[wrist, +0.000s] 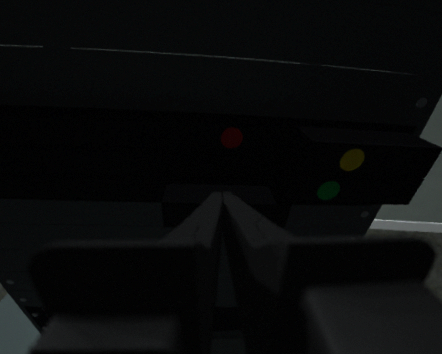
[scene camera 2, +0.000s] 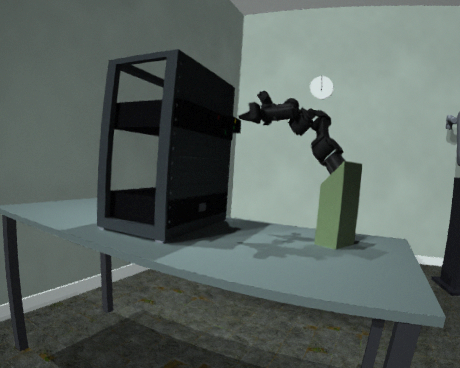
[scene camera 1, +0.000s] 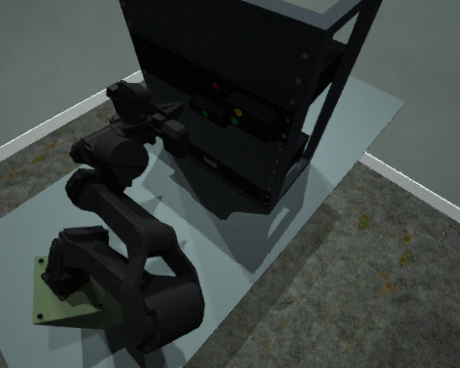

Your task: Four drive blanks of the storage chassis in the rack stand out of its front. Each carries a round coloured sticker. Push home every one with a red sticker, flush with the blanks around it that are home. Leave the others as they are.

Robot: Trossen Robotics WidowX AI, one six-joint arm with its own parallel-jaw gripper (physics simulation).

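Note:
The storage chassis (scene camera 1: 165,57) in the rack carries four stickered blanks. The red sticker (scene camera 1: 215,86) (scene camera 2: 218,118) (wrist: 232,138) is on a dark blank with no clear ledge around it; its depth is hard to tell. The yellow-stickered blank (scene camera 1: 238,112) (wrist: 352,160) stands out at the right. A green sticker (scene camera 1: 234,121) (wrist: 328,190) sits low beside it. The left green-stickered blank (scene camera 1: 204,113) (wrist: 220,190) stands out; its sticker is hidden in the wrist view. My gripper (scene camera 1: 183,105) (scene camera 2: 241,117) (wrist: 221,199) is shut and empty, before the chassis, its tips appearing below the red sticker.
The rack (scene camera 1: 345,65) (scene camera 2: 166,150) stands on the table (scene camera 1: 377,100) (scene camera 2: 280,280). A lower unit with a pale label (scene camera 1: 210,162) (scene camera 2: 202,207) is near the rack's foot. The arm stands on a green pedestal (scene camera 1: 42,300) (scene camera 2: 337,210). A wall clock (scene camera 2: 321,87) hangs behind.

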